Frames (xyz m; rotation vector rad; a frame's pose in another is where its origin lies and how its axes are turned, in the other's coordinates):
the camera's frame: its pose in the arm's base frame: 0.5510 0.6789 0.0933 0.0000 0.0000 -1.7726
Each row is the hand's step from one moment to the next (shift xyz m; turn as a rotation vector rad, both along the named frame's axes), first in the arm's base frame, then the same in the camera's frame.
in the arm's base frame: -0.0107 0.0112 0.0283 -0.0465 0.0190 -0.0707
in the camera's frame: -0.0088 -0.0127 0.0283 -0.0093 -0.0494 -0.0707
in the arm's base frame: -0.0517 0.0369 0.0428 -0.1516 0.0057 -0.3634
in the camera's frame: -0.0258 -0.0580 0.0428 0.0248 -0.1497 -0.3634
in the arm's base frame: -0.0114 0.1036 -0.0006 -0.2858 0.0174 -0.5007
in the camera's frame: -0.0992 -0.0319 -0.0006 0.0402 -0.2835 -0.5007
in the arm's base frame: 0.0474 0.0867 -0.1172 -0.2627 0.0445 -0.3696
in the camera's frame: -0.0944 0.0291 -0.1172 0.0091 -0.2663 -0.3696
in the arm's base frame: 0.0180 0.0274 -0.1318 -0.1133 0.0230 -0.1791
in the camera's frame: -0.0305 0.0121 -0.1318 0.0002 -0.1156 -0.1791
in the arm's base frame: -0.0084 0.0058 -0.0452 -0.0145 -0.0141 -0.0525
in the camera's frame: -0.0040 -0.0094 -0.0452 0.0167 -0.0114 -0.0525
